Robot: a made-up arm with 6 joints.
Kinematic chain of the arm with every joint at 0, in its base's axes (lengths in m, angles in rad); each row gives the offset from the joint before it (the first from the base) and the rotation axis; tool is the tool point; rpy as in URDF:
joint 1: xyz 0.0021 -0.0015 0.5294 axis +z
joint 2: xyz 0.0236 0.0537 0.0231 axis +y
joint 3: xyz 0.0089 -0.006 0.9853 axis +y
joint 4: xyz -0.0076 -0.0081 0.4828 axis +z
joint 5: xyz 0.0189 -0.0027 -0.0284 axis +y
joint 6: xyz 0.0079 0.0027 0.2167 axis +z
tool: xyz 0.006 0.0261 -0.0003 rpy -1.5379 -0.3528 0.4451
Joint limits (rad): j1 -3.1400..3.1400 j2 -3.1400..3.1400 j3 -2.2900..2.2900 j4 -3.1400..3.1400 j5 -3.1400..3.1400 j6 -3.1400..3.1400
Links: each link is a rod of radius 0.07 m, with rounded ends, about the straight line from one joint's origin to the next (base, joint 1, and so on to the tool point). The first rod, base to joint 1, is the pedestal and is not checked.
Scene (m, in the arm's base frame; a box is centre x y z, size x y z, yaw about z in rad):
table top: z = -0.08
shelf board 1: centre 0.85 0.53 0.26 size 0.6 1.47 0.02 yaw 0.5
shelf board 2: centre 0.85 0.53 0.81 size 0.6 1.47 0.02 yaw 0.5
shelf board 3: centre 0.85 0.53 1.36 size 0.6 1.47 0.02 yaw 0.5
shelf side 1: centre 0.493 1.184 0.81 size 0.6 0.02 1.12 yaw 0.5
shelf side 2: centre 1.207 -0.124 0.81 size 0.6 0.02 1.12 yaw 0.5
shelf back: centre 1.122 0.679 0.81 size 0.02 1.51 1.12 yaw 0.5
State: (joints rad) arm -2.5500 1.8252 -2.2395 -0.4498 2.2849 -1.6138
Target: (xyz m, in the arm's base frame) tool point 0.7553 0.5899 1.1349
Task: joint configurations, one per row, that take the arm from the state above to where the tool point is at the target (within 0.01 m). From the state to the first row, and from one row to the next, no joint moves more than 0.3 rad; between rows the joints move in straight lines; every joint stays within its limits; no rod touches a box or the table.
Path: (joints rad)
1: -2.5760 1.5351 -2.2467 -0.6285 2.1686 -1.6364
2: -2.6019 1.2451 -2.2539 -0.8072 2.0523 -1.6591
3: -2.6279 0.9550 -2.2611 -0.9859 1.9361 -1.6817
4: -2.6539 0.6650 -2.2684 -1.1646 1.8198 -1.7044
5: -2.6799 0.3749 -2.2756 -1.3433 1.7035 -1.7270
6: -2.7058 0.0849 -2.2828 -1.5219 1.5872 -1.7497
7: -2.7318 -0.2052 -2.2900 -1.7006 1.4709 -1.7723
8: -2.6890 -0.2931 -2.2119 -1.4247 1.5134 -1.7417
9: -2.6461 -0.3809 -2.1338 -1.1487 1.5558 -1.7111
10: -2.6033 -0.4688 -2.0557 -0.8728 1.5983 -1.6804
11: -2.5604 -0.5566 -1.9776 -0.5968 1.6407 -1.6498
12: -2.5176 -0.6445 -1.8995 -0.3209 1.6832 -1.6192

